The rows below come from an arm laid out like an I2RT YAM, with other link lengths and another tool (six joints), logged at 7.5 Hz.
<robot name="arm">
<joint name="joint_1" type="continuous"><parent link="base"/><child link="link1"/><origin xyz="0 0 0.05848" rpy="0 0 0"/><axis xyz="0 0 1"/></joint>
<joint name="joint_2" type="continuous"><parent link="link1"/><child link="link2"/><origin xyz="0.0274 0.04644 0.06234" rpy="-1.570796 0 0"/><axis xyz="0 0 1"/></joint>
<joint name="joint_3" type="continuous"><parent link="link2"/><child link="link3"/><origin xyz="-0.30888 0 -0.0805" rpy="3.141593 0 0"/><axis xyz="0 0 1"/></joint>
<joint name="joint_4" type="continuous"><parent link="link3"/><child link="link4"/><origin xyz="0.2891 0.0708 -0.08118" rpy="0 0 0"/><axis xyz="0 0 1"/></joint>
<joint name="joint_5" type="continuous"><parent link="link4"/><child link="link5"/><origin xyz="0.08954 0.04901 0.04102" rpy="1.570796 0 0"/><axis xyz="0 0 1"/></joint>
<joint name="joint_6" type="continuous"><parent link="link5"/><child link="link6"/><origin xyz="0.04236 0 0.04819" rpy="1.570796 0 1.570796"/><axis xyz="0 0 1"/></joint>
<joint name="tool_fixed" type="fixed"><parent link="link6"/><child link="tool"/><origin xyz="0.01 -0.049 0.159" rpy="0 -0.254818 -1.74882"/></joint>
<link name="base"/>
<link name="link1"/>
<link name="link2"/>
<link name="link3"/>
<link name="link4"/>
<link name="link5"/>
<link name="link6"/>
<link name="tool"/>
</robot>
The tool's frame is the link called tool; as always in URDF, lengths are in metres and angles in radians. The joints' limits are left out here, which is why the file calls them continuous.
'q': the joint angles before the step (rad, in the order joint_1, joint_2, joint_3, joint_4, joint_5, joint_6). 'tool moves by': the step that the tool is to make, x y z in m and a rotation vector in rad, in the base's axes. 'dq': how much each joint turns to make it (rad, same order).
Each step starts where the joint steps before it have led.
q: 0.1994 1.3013 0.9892 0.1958 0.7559 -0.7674
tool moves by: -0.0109 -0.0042 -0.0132 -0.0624 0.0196 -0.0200
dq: 0.0002 -0.0293 -0.0770 0.0692 0.0261 -0.0763
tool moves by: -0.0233 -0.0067 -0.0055 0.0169 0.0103 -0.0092
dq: 0.0000 -0.0820 -0.0527 -0.0555 0.0072 0.0276
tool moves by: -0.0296 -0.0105 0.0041 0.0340 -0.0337 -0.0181
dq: -0.0031 -0.1033 -0.0586 -0.0338 0.0118 0.0403
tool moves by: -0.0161 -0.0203 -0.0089 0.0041 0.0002 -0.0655
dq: -0.0241 -0.0410 -0.0462 -0.0036 0.0406 0.0129
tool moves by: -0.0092 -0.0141 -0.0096 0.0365 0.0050 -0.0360
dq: -0.0235 -0.0236 -0.0147 -0.0512 0.0072 0.0576
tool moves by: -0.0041 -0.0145 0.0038 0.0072 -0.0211 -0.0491
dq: -0.0243 0.0032 0.0011 0.0146 0.0238 0.0123
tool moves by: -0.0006 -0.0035 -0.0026 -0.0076 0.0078 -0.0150
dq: -0.0050 0.0038 -0.0049 0.0061 0.0109 -0.0079
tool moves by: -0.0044 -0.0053 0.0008 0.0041 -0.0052 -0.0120
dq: -0.0114 -0.0128 -0.0048 -0.0067 0.0001 0.0056
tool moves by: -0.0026 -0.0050 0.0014 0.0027 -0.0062 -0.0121
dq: -0.0113 -0.0054 -0.0012 -0.0004 0.0004 0.0034
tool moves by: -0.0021 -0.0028 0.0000 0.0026 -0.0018 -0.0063
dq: -0.0064 -0.0057 -0.0022 -0.0044 -0.0004 0.0038
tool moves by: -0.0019 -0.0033 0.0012 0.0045 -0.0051 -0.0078
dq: -0.0075 -0.0041 0.0012 -0.0047 -0.0003 0.0064
